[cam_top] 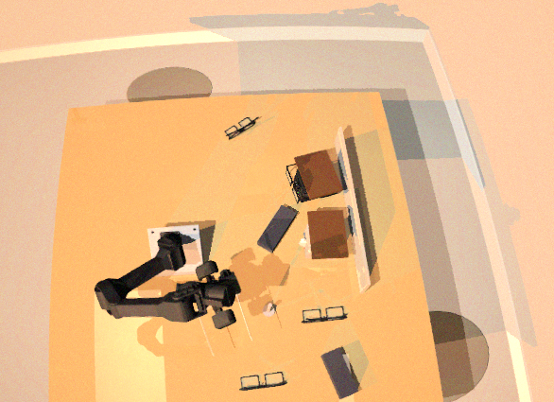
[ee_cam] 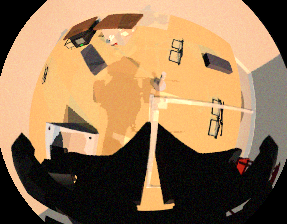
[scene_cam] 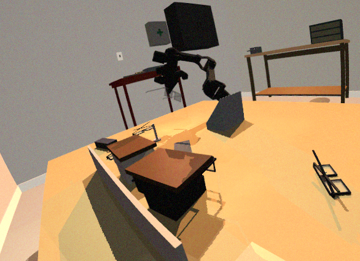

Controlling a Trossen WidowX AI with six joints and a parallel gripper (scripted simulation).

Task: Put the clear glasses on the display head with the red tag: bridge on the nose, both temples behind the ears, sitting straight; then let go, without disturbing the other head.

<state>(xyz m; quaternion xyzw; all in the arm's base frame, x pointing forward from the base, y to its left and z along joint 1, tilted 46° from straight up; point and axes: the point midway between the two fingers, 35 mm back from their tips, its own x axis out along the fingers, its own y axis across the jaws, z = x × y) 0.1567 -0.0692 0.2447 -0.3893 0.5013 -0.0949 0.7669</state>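
Now: the pale head 310 mm ahead of my gripper tip, 210 mm to the left of it and 150 mm below it. From my gripper tip the other things lie so: dark head (430 mm to the left, 310 mm ahead, 150 mm below); white back panel (450 mm ahead, 320 mm to the left, 150 mm below).
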